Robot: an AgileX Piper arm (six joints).
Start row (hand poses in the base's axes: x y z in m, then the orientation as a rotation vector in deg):
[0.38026, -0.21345, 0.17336, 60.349, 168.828, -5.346]
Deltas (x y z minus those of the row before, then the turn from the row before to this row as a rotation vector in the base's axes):
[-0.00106, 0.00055, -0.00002, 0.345, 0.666, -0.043]
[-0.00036, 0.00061, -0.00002, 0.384, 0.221, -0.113]
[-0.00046, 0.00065, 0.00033, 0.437, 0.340, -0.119]
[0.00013, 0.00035, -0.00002, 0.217, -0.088, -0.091]
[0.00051, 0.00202, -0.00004, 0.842, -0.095, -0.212]
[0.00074, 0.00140, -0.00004, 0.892, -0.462, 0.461]
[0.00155, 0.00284, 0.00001, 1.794, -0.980, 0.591]
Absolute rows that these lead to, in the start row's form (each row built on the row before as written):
[0.37920, -0.21290, 0.17334, -60.556, -169.307, 5.204]
[0.37884, -0.21229, 0.17332, -60.597, -168.944, 4.744]
[0.37838, -0.21164, 0.17365, -60.597, -168.457, 4.268]
[0.37851, -0.21129, 0.17363, -60.734, -168.424, 3.901]
[0.37902, -0.20927, 0.17359, -60.969, -168.150, 2.607]
[0.37976, -0.20787, 0.17355, -60.332, -168.542, 1.060]
[0.38131, -0.20503, 0.17356, -59.543, -169.154, -2.090]

